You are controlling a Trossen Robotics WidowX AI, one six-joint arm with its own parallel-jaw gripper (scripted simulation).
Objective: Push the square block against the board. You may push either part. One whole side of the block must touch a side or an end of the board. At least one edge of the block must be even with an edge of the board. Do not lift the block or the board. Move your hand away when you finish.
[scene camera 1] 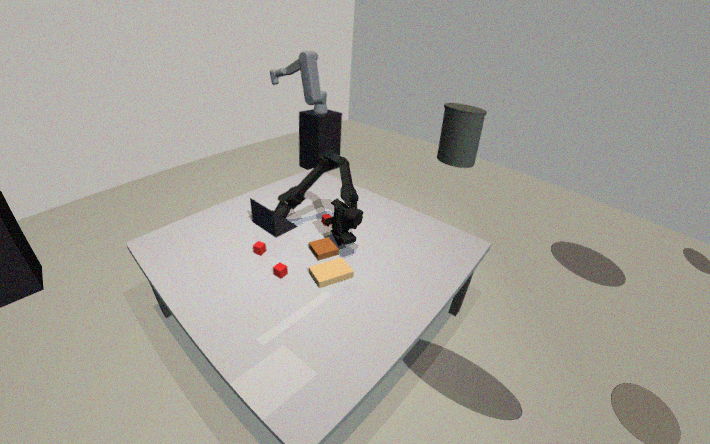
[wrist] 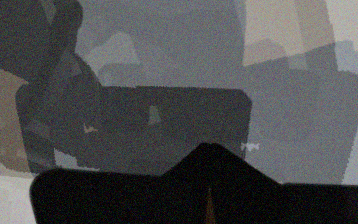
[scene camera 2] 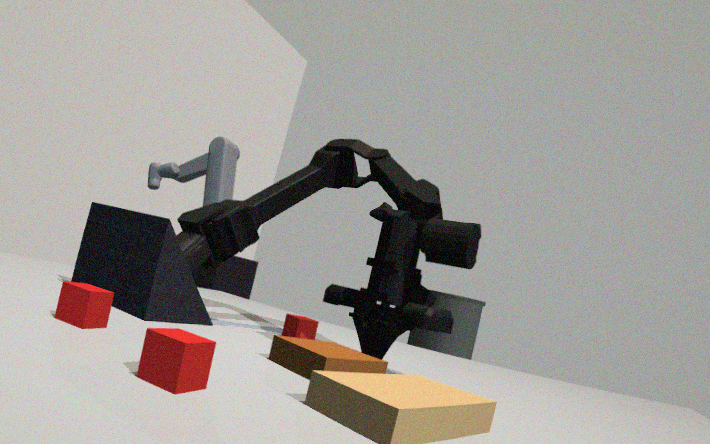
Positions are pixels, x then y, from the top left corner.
Scene:
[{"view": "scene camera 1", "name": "board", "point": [327,273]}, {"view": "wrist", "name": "gripper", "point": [209,152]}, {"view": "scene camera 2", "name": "gripper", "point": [369,370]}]

